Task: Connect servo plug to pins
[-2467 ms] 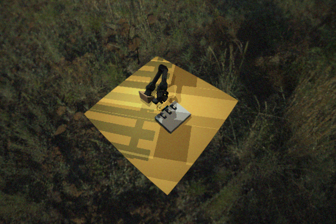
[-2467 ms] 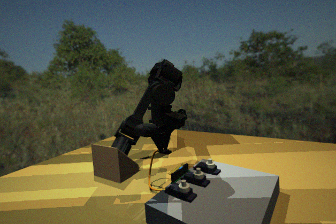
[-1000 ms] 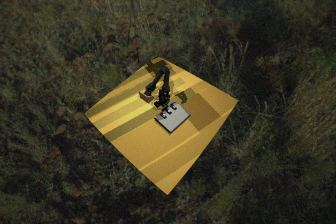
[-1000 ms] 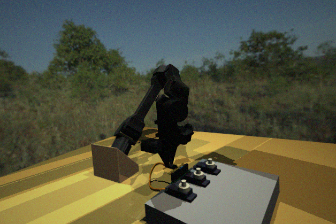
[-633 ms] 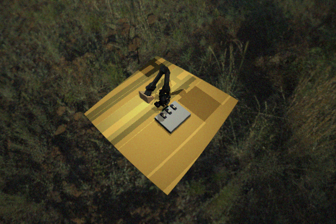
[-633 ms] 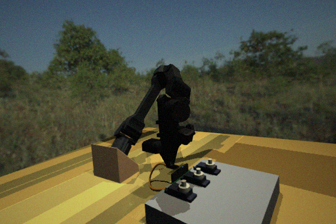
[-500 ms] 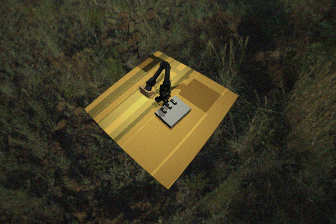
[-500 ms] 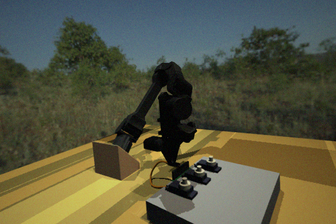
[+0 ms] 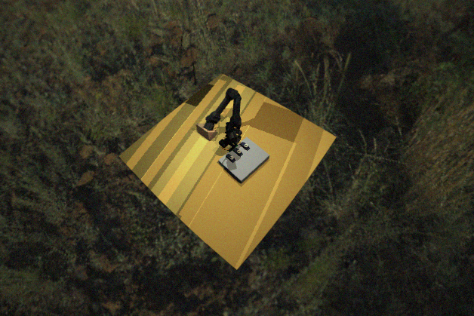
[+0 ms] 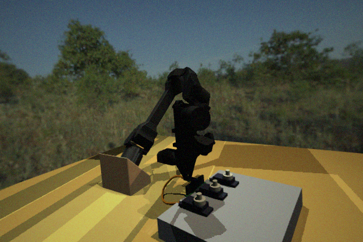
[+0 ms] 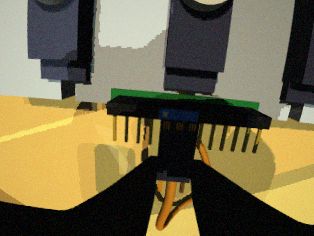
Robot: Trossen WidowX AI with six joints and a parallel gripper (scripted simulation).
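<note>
Now: gripper tip 30 mm short of the dark strip, 10 mm to the left of it and 10 mm above it. Round my gripper tip: servo 80 mm ahead, 20 mm to the right, 20 mm below; then grey printed holder 180 mm ahead, 50 mm below, 40 mm to the right.
</note>
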